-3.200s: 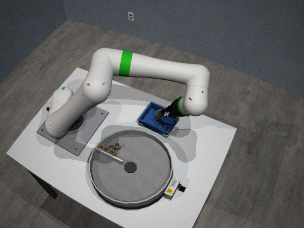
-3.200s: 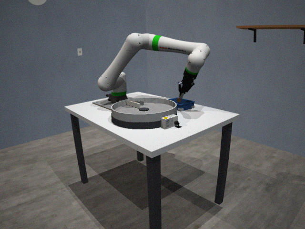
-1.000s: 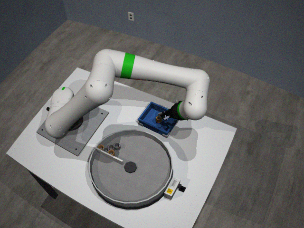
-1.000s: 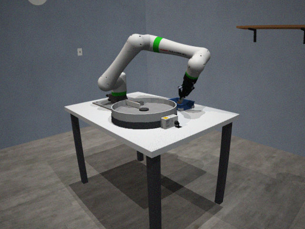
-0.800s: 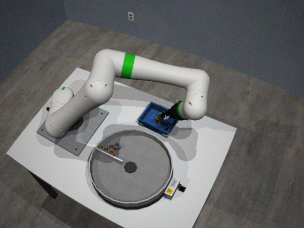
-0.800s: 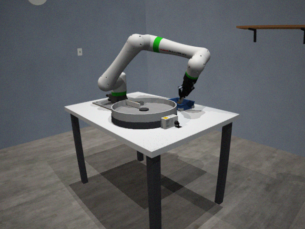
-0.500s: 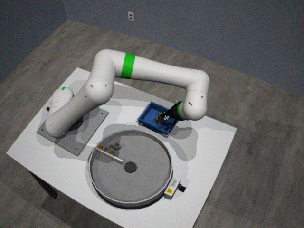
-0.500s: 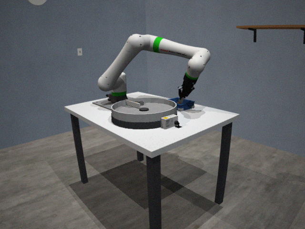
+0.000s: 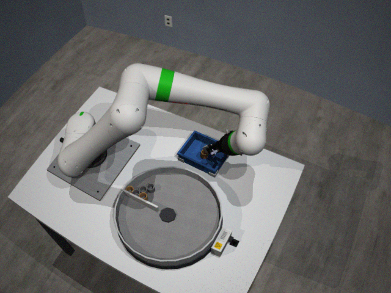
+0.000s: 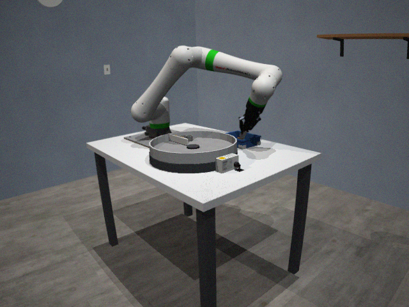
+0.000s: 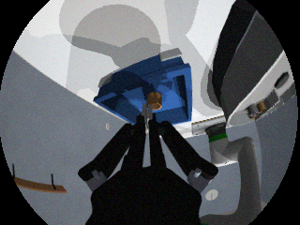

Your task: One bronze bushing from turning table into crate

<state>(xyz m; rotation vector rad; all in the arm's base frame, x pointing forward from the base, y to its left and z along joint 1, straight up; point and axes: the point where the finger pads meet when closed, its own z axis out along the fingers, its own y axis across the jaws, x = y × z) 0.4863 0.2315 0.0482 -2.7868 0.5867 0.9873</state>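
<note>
Now: hand 4 cm above the blue crate, 2 cm past it and 1 cm to the left of it. The rest, counted from my hand: round grey turning table: 36 cm to the right, 1 cm below, 1 cm behind.
</note>
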